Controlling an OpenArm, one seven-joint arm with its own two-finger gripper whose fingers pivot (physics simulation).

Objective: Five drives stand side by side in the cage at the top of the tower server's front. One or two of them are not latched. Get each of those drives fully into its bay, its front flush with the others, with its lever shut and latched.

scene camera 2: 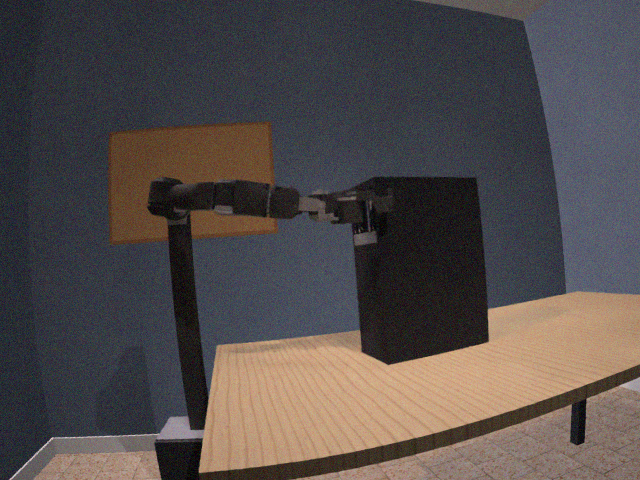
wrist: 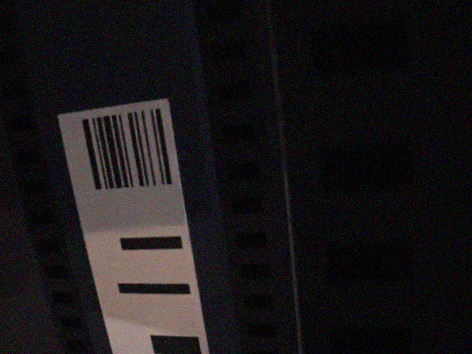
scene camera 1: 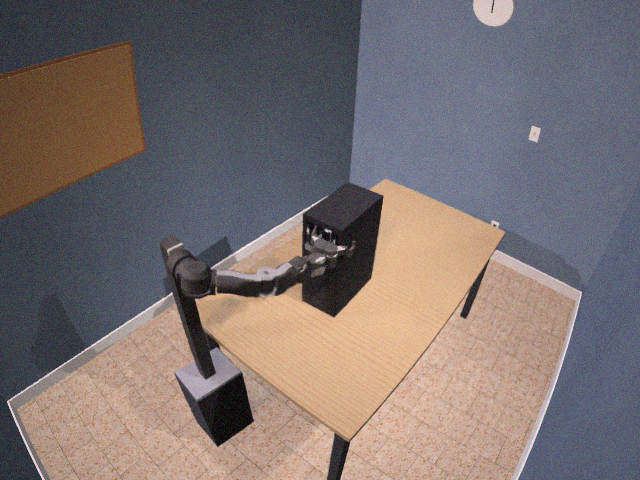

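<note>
The black tower server [scene camera 1: 343,204] [scene camera 2: 434,268] stands upright on the table, its drive cage at the top of the front. My gripper [scene camera 1: 334,236] [scene camera 2: 377,195] is open at the cage, its fingers spread wide, and hides much of the drives in both scene views. One finger stands near the tower's right front edge. In the wrist view, one drive front [wrist: 150,210] is very close, with a white barcode label and rows of dark slots beside it. A thin upright line separates it from a darker, shadowed slotted front at the right. Lever positions and flushness cannot be told.
The wooden table [scene camera 1: 330,361] [scene camera 2: 320,413] extends around the tower. The arm reaches over it from its post [scene camera 1: 192,320] [scene camera 2: 186,310] on the near left. A cork board [scene camera 1: 77,124] [scene camera 2: 227,155] hangs on the wall behind the arm.
</note>
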